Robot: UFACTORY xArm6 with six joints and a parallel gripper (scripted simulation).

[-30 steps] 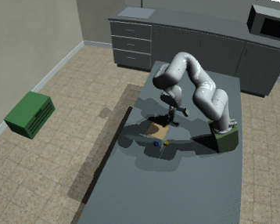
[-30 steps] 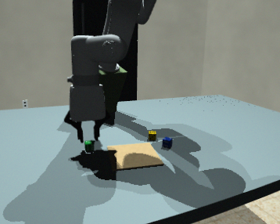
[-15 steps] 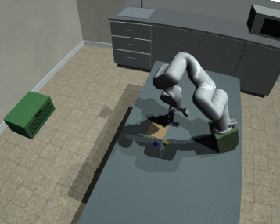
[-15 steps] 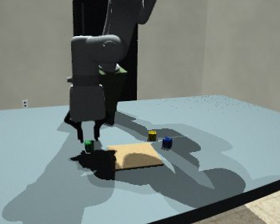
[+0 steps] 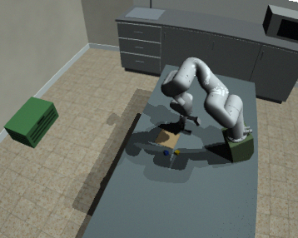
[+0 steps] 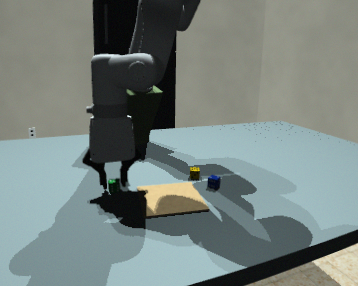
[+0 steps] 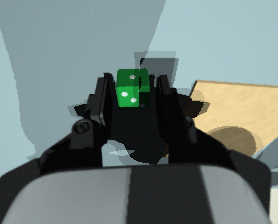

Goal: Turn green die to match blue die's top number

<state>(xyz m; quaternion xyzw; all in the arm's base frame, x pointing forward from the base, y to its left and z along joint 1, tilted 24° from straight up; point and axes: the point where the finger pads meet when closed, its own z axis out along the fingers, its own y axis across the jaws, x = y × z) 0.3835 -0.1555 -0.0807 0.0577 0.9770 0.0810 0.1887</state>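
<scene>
Right now the green die is 20 mm below my hand. Round my hand: yellow die 220 mm to the left, 20 mm below, 10 mm ahead; tan mat 110 mm to the left, 90 mm ahead, 30 mm below; blue die 240 mm to the left, 80 mm ahead, 20 mm below.
</scene>
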